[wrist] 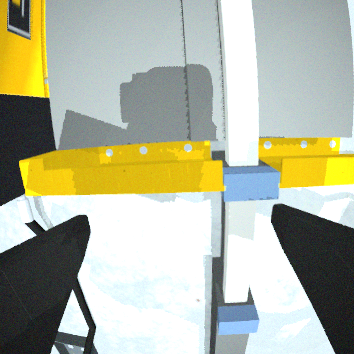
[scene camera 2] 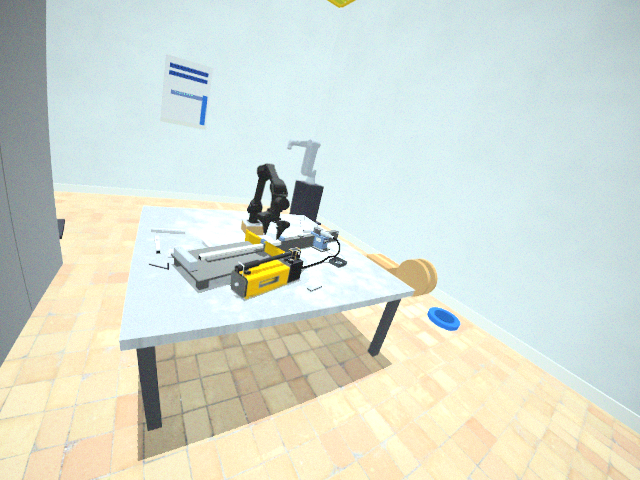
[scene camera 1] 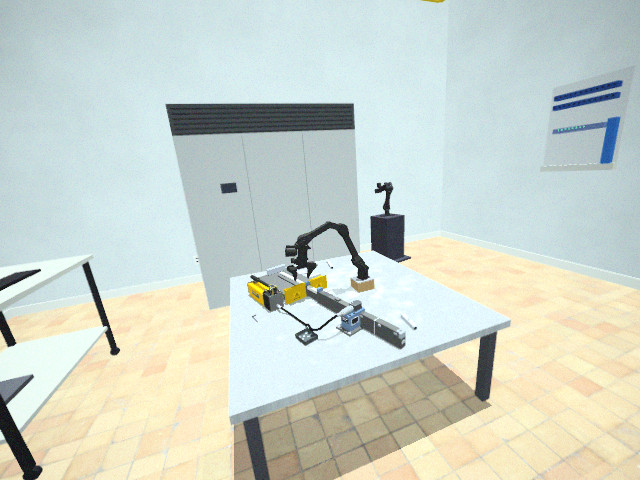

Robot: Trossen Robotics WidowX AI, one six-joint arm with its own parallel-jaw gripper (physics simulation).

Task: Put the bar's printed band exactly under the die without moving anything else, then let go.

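Places are measured from the arm's base along level axes (x ahead, y left, z up), in centimetres.
Pixels of known places: gripper, fingertip midpoint: (wrist: 180,219) (scene camera 2: 270,237) (scene camera 1: 301,279); arm's base, origin of the base link: (scene camera 2: 253,221) (scene camera 1: 363,277).
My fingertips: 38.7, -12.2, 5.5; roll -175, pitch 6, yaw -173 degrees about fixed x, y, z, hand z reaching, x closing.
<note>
For each thing: its top centre in the pictures, then the offset to it from my fingertips, as dx, dy, dz. "spot": a spot on its surface instead. Level surfaces: height alone.
- second blue guide, surface spot: (wrist: 238,320) spot: -5.6, +10.8, -3.1
- blue unit, surface spot: (scene camera 1: 351,320) spot: -3.0, +46.5, -6.1
- yellow machine, surface spot: (wrist: 22,60) spot: +15.9, -9.5, -8.1
- small black box, surface spot: (scene camera 1: 306,335) spot: +16.4, +35.8, -12.2
- loose white piece, middle of its top: (scene camera 1: 408,319) -29.6, +57.4, -10.4
- loose piece, middle of its top: (scene camera 2: 157,242) -27.2, -46.4, -10.4
- hex key, middle of its top: (scene camera 2: 314,287) +32.1, +5.1, -11.8
- table, its level: dz -12.4
The bar (scene camera 1: 292,278) (scene camera 2: 232,251) (wrist: 241,75) is long and white. It lies along the grey bed, passes between the yellow guards (scene camera 1: 295,293) (scene camera 2: 272,249) (wrist: 125,177) and runs through a blue guide (wrist: 251,183) towards a second blue guide (wrist: 238,320). Its printed band cannot be made out. My gripper (scene camera 1: 303,277) (scene camera 2: 272,238) (wrist: 180,219) is open and empty. Its fingers point down near the guards, one on either side of the bar in the wrist view. The blue unit (scene camera 1: 351,320) (scene camera 2: 321,240) stands farther along the dark rail (scene camera 1: 383,330); the die cannot be made out.
A yellow machine (scene camera 1: 256,290) (scene camera 2: 266,279) (wrist: 22,60) stands beside the bed, cabled to a small black box (scene camera 1: 306,335) (scene camera 2: 338,261). A loose white piece (scene camera 1: 408,321) lies beyond the rail. Another loose piece (scene camera 2: 157,242) and a hex key (scene camera 2: 314,288) lie on the table (scene camera 1: 289,372).
</note>
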